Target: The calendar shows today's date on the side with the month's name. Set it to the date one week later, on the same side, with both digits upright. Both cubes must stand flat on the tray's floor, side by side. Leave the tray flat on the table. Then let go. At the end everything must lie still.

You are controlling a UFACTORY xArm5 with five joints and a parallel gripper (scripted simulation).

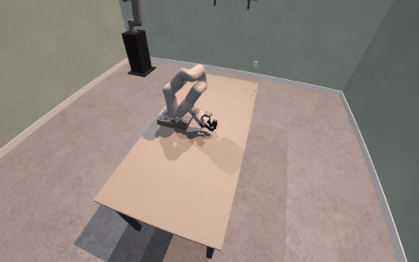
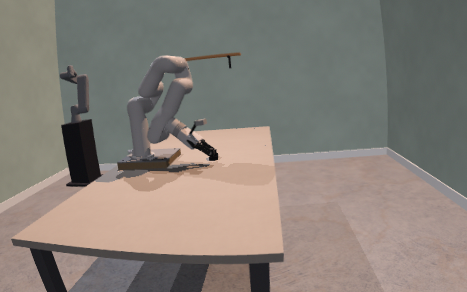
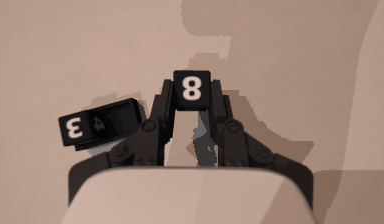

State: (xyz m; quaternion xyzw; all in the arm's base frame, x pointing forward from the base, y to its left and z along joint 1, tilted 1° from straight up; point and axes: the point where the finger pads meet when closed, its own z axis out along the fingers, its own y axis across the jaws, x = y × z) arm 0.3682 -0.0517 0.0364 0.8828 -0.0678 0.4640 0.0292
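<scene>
Right now the black calendar tray is 100 mm to the left of my hand and 60 mm below it. From my hand the other things lie so: black cube (20 mm ahead, 10 mm below).
</scene>
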